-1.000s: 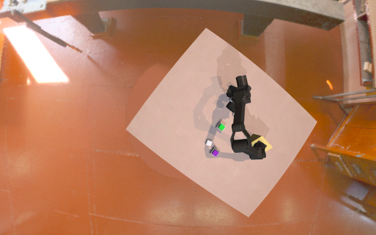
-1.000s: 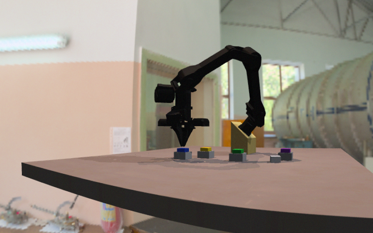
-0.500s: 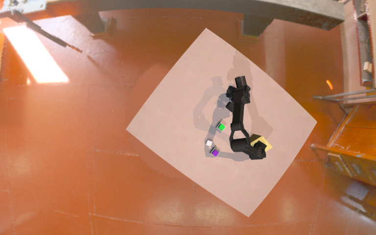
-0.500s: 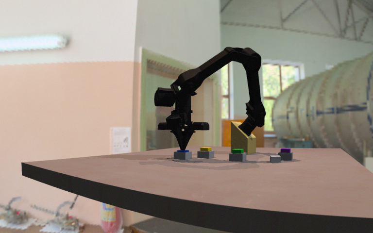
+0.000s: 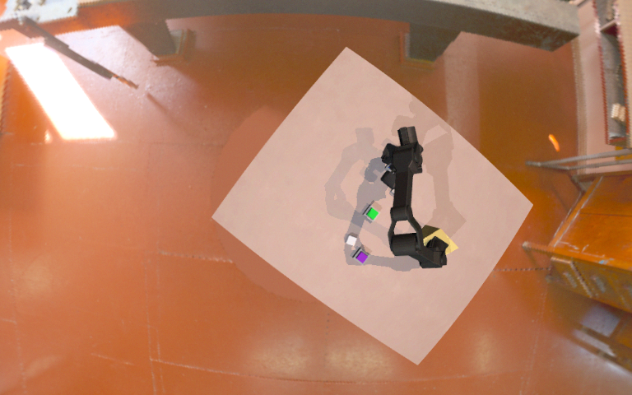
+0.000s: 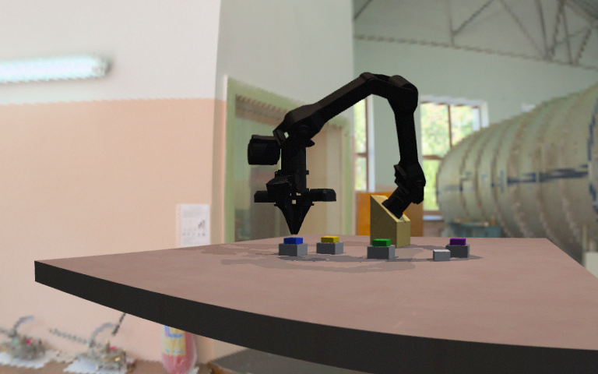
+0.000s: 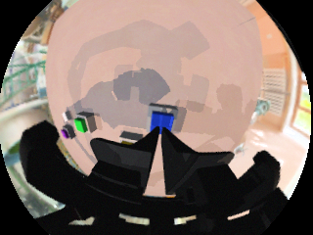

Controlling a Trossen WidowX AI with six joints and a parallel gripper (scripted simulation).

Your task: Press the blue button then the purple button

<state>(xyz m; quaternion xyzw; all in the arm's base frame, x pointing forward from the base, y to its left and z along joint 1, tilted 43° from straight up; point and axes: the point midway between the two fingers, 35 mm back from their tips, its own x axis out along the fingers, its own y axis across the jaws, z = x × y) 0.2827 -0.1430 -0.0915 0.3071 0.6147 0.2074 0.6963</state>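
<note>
Right now my gripper tip is 20 mm above the blue button. Round my gripper tip: yellow button: 70 mm behind, 60 mm to the left, 10 mm below; then green button: 200 mm to the left, 20 mm behind, 10 mm below; then small white block: 330 mm to the left, 40 mm below, 10 mm behind.
</note>
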